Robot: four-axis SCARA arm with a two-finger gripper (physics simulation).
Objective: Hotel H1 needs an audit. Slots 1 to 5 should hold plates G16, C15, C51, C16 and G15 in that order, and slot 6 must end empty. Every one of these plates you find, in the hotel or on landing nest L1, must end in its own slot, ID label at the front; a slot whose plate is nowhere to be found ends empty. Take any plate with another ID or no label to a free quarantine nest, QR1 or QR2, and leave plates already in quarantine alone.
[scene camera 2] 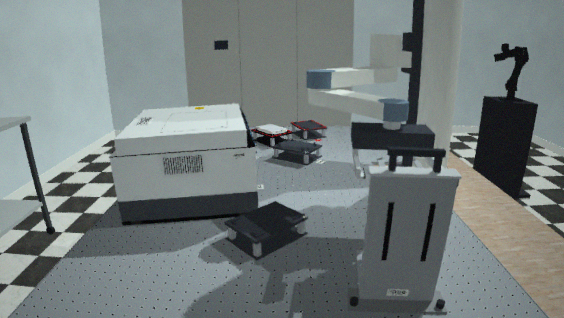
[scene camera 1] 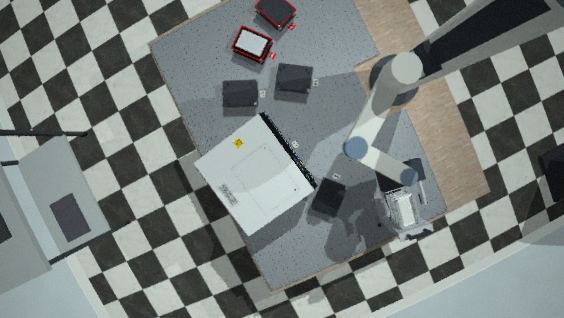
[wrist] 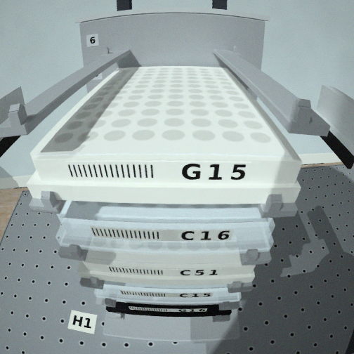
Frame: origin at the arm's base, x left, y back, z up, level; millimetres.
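Where they show: gripper, fingertip midpoint: (scene camera 1: 406, 209).
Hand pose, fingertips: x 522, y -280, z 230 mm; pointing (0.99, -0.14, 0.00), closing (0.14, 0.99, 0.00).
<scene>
After its pixels a point has its place.
Hotel H1 (scene camera 1: 422, 230) {y -265, x 613, z 274 mm} (scene camera 2: 411, 225) {y -290, x 624, z 182 mm} (wrist: 172, 37) stands at the table's front right. In the wrist view, white plate G15 (scene camera 1: 406, 210) {y -281, x 524, z 229 mm} (wrist: 172, 172) rests on the supports just below the bare slot 6 rails. Below it, in descending order, are clear plate C16 (wrist: 170, 235), pale plate C51 (wrist: 170, 272), clear plate C15 (wrist: 170, 294) and black plate G16 (wrist: 172, 310). Their labels face the front. My gripper (scene camera 1: 404, 198) (wrist: 166, 89) is open, its fingers apart from G15's sides; one finger is partly hidden in camera 2's view.
A red-rimmed nest (scene camera 1: 234, 46) (scene camera 2: 257, 131) bears a white plate (scene camera 1: 252, 42) {y -555, x -448, z 77 mm} (scene camera 2: 271, 129) {y -560, x -419, z 77 mm}. Another red-rimmed nest (scene camera 1: 275, 11) {y -391, x -540, z 63 mm} (scene camera 2: 309, 125) {y -379, x -543, z 63 mm} and dark nests (scene camera 1: 240, 93) {y -713, x -261, z 63 mm} (scene camera 1: 294, 78) {y -453, x -209, z 63 mm} (scene camera 1: 328, 197) {y -552, x 371, z 63 mm} (scene camera 2: 267, 220) {y -544, x 384, z 63 mm} show no plate. A large white instrument (scene camera 1: 255, 175) {y -784, x 110, z 256 mm} (scene camera 2: 185, 172) {y -756, x 298, z 154 mm} stands left of H1.
</scene>
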